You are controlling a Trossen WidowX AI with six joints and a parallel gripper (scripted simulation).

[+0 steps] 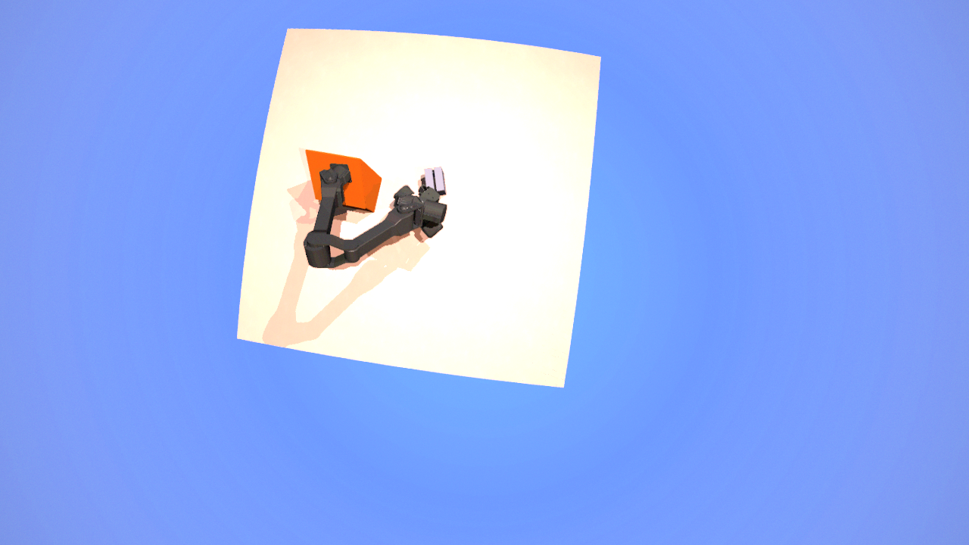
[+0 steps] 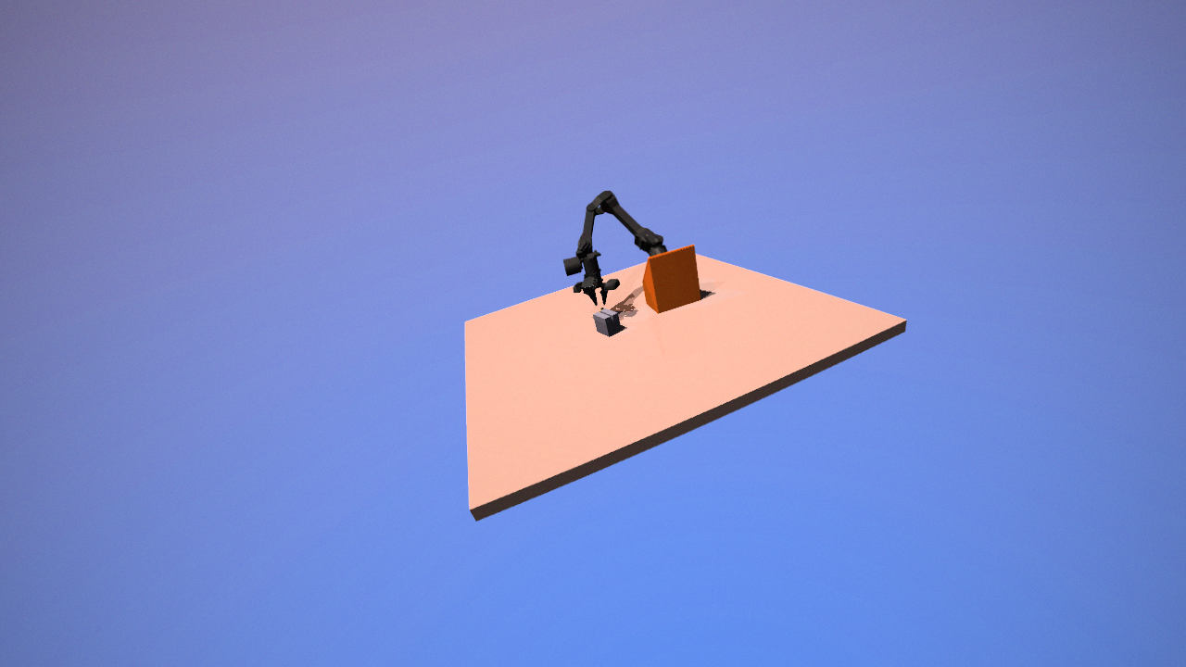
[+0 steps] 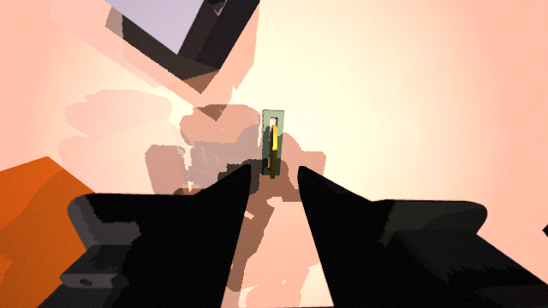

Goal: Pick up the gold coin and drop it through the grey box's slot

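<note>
My gripper tip is 40 mm above the gold coin.
</note>
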